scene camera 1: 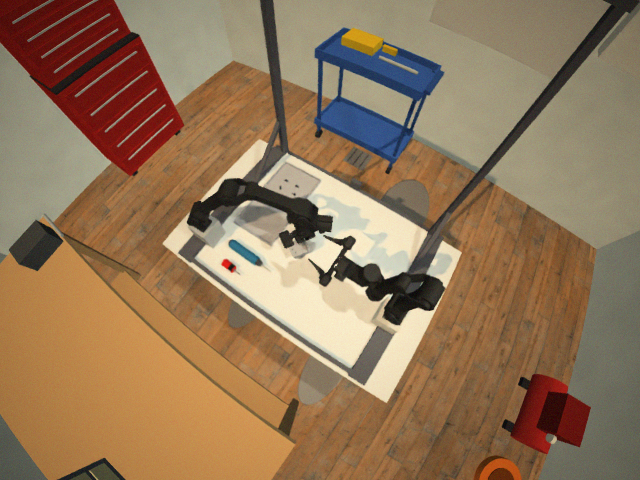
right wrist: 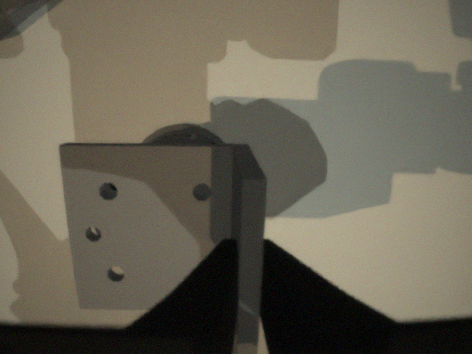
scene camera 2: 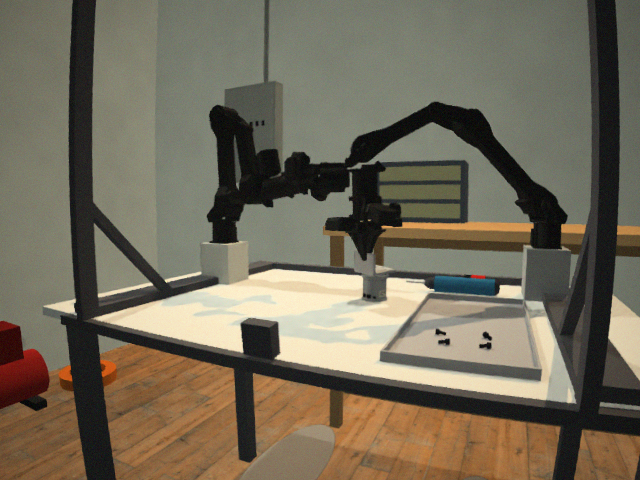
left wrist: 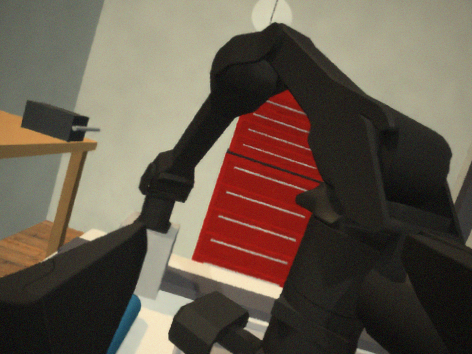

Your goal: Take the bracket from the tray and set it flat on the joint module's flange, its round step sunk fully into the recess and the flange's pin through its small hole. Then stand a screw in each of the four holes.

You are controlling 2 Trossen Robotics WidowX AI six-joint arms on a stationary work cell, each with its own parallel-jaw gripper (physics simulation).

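Frame: origin at the left arm's base, x right, y down, z ahead, level; metres.
Seen in the pictures: left gripper, between the fingertips: (scene camera 1: pixel 315 247) (left wrist: pixel 275 241); right gripper, between the fingertips: (scene camera 1: pixel 304 240) (right wrist: pixel 245 252) (scene camera 2: pixel 365 260); left arm's base, origin of its link: (scene camera 1: pixel 393 314) (scene camera 2: pixel 224 242); right arm's base, origin of its link: (scene camera 1: pixel 202 223) (scene camera 2: pixel 546 247) (left wrist: pixel 152 224).
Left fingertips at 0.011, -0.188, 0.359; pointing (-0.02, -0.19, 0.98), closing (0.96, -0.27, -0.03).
Observation:
Offsets run from my left fingertips to a thing's top centre, as dx, dy, dz. "spot": to the spot under its first point.
The grey L-shaped bracket (scene camera 2: pixel 364 263) (right wrist: pixel 150 225) is held by its upright wall in my right gripper (scene camera 2: pixel 364 256) (right wrist: pixel 245 252), which is shut on it. Its holed plate is roughly level over the joint module @(+0.037, +0.238, +0.110) (scene camera 2: pixel 374 288) (right wrist: pixel 185 131), at or very near its top; contact is unclear. The module's rim shows past the plate's far edge in the right wrist view. The recess, pin and round step are hidden. My left gripper (scene camera 1: pixel 317 248) (left wrist: pixel 275 241) is open and empty, beside the right gripper. Several black screws @(+0.319, +0.287, +0.308) (scene camera 2: pixel 444 341) lie in the tray @(+0.204, +0.286, +0.340) (scene camera 2: pixel 460 367) (scene camera 1: pixel 289 172).
A blue-handled tool @(spot: -0.102, +0.262, +0.300) (scene camera 1: pixel 244 252) (scene camera 2: pixel 465 285) and a small red tool @(-0.186, +0.268, +0.310) (scene camera 1: pixel 228 265) lie beside the module on the right arm's side. Dark frame posts (scene camera 2: pixel 82 155) (scene camera 2: pixel 602 155) stand at the table's edges. A black box @(+0.472, +0.245, +0.066) (scene camera 2: pixel 260 337) sits on the front rail.

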